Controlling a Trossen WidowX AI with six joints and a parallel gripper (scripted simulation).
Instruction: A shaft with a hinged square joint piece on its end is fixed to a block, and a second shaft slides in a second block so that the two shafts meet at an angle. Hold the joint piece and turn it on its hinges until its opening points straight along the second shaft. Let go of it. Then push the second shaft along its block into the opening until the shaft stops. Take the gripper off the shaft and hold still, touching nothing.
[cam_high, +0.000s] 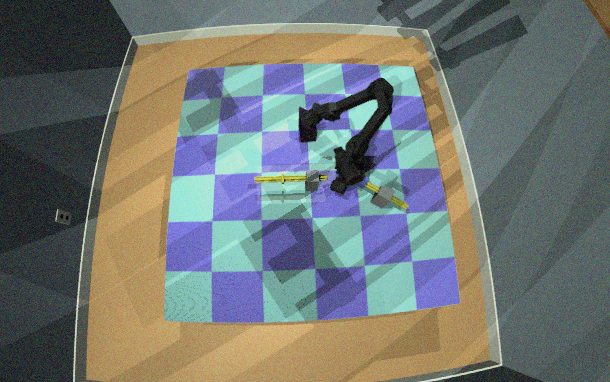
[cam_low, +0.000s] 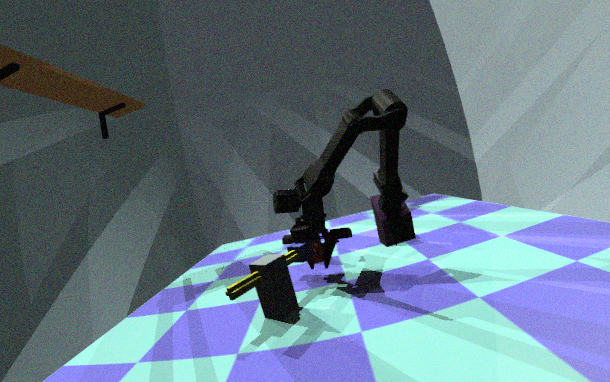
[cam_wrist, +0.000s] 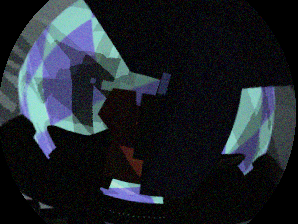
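My gripper tip is now 5 cm below the reddish joint piece.
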